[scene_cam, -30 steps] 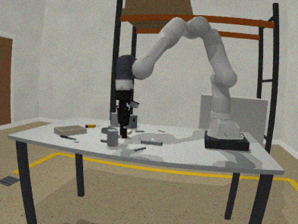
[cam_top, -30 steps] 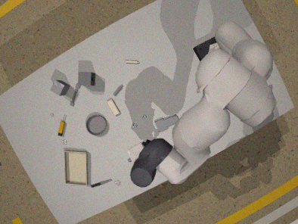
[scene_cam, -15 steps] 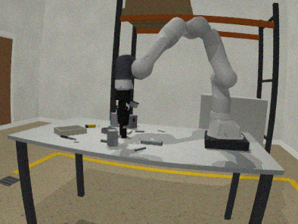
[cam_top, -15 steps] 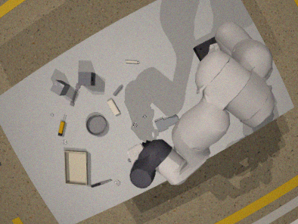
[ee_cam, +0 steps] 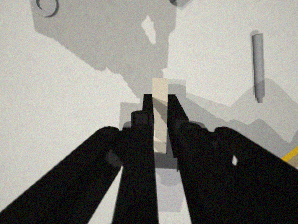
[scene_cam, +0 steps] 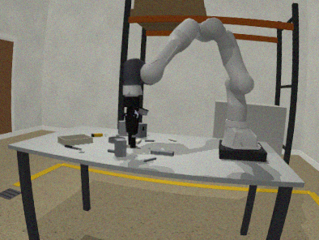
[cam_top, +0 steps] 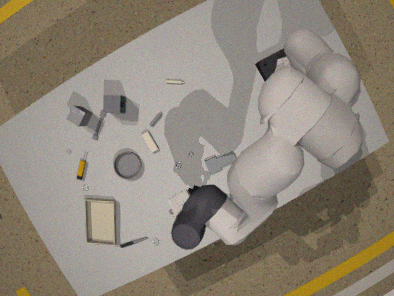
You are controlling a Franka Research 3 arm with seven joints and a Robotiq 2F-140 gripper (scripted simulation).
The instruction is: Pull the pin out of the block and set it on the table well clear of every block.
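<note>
Right now the cream pin is 30 mm below my hand and 10 mm to the left of it. The rest, counted from my hand: short grey pin (100 mm ahead, 60 mm below); grey block (40 mm to the left, 40 mm ahead, 20 mm below); grey rod (100 mm behind, 70 mm to the left, 60 mm below).
</note>
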